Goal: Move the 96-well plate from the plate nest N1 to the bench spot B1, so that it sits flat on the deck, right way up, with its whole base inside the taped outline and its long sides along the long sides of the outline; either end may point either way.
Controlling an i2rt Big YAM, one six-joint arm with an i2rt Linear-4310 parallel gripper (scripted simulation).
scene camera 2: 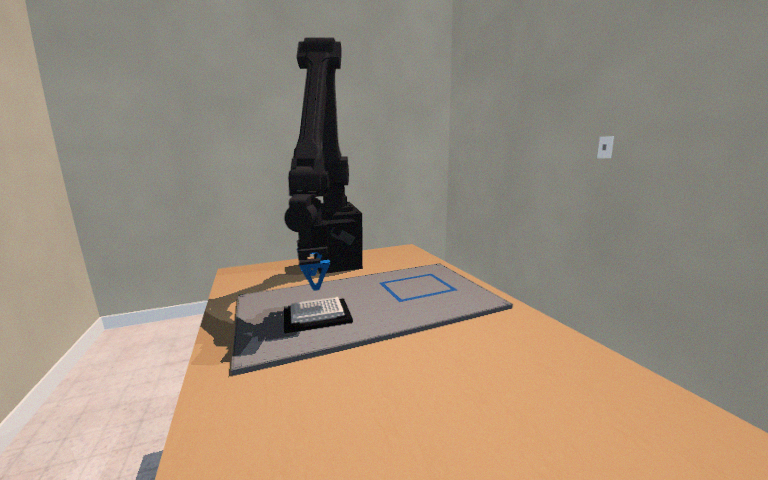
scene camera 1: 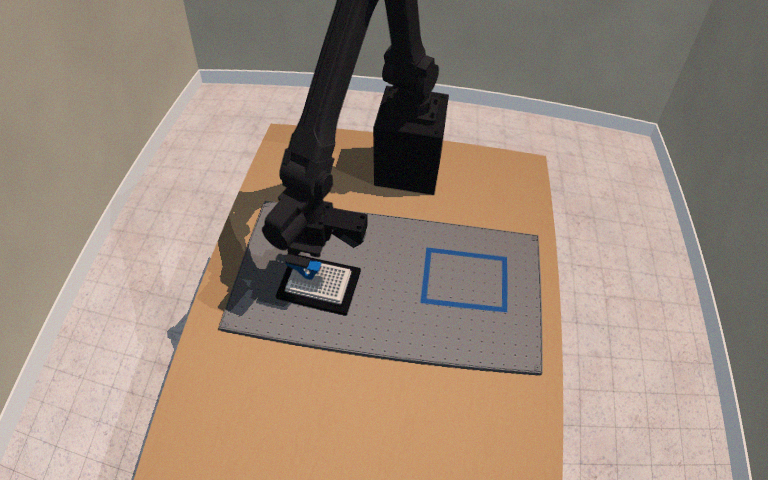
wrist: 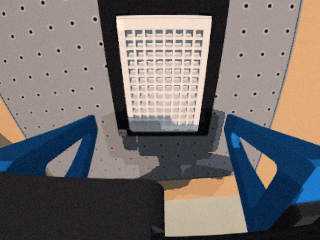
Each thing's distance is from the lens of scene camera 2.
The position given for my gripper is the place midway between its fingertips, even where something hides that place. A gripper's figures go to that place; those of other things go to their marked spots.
my gripper (scene camera 2: 314, 282): 80 cm
white 96-well plate (scene camera 2: 302, 312): 81 cm
black plate nest (scene camera 2: 287, 314): 84 cm
